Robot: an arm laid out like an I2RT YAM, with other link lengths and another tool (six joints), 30 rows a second.
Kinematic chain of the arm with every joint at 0, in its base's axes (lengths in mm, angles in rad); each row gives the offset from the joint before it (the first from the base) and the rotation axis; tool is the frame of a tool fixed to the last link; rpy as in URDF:
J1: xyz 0 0 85.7 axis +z
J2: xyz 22 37.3 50.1 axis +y
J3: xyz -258.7 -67.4 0 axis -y
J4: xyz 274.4 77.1 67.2 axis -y
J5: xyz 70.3 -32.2 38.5 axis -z
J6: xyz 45.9 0 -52.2 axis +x
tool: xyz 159 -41 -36 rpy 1.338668 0.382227 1.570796
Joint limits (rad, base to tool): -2.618..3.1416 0..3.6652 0..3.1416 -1.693..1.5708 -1.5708..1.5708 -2.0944..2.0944
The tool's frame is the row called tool.
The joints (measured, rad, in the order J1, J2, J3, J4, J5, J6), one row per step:
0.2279, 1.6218, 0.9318, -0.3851, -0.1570, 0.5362
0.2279, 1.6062, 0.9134, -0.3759, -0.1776, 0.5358
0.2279, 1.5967, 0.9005, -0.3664, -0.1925, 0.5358
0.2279, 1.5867, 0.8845, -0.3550, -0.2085, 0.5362
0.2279, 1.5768, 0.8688, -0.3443, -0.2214, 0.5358
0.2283, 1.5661, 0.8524, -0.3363, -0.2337, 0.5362
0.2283, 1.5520, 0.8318, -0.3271, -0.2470, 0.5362
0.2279, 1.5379, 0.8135, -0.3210, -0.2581, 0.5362
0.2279, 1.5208, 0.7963, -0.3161, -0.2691, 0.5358
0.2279, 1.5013, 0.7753, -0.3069, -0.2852, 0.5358
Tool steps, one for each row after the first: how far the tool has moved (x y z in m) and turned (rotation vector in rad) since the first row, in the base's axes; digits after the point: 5 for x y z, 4 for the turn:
-0.00367, 0.00346, 0.00025, 0.0189, -0.0023, 0.0102
-0.00569, 0.00612, 0.00020, 0.0330, -0.0053, 0.0174
-0.00845, 0.00885, -0.00051, 0.0480, -0.0072, 0.0249
-0.01112, 0.01091, -0.00126, 0.0598, -0.0096, 0.0316
-0.01473, 0.01281, -0.00219, 0.0709, -0.0093, 0.0377
-0.01921, 0.01454, -0.00328, 0.0828, -0.0093, 0.0443
-0.02345, 0.01572, -0.00394, 0.0926, -0.0090, 0.0494
-0.02720, 0.01711, -0.00341, 0.1028, -0.0116, 0.0554
-0.03135, 0.01949, -0.00290, 0.1179, -0.0160, 0.0637

